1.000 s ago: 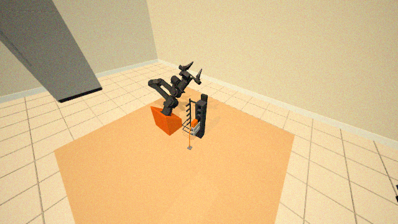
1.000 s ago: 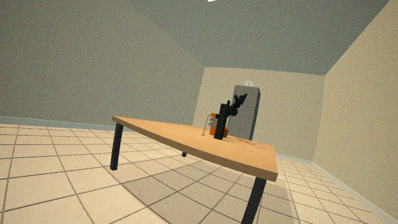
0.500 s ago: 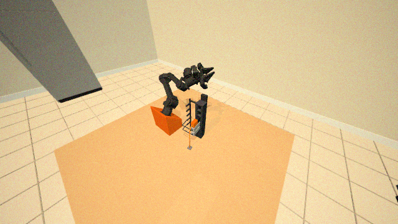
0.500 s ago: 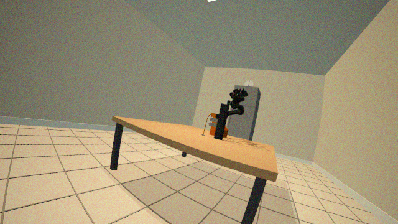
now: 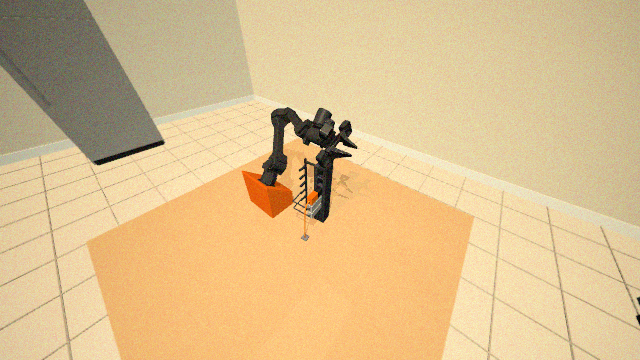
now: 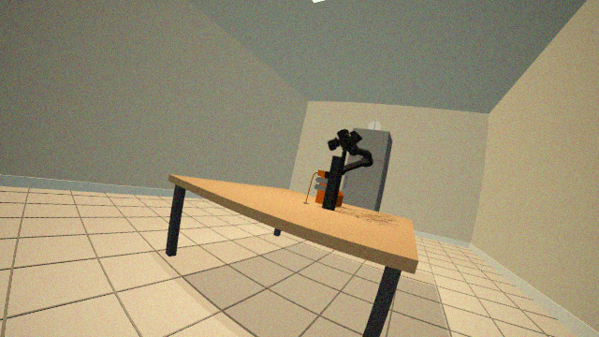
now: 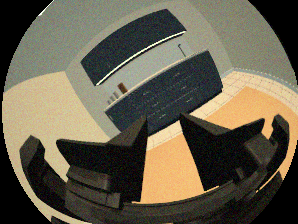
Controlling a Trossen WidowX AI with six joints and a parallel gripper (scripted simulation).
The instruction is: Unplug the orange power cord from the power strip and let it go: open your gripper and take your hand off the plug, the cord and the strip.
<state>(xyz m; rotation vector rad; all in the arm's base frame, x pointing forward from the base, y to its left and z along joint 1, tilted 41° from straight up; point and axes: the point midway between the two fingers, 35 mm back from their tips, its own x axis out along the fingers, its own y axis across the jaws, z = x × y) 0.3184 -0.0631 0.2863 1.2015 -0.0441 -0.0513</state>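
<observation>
The orange plug is 210 mm below my gripper tip, 110 mm behind it and 80 mm to the right of it.
</observation>
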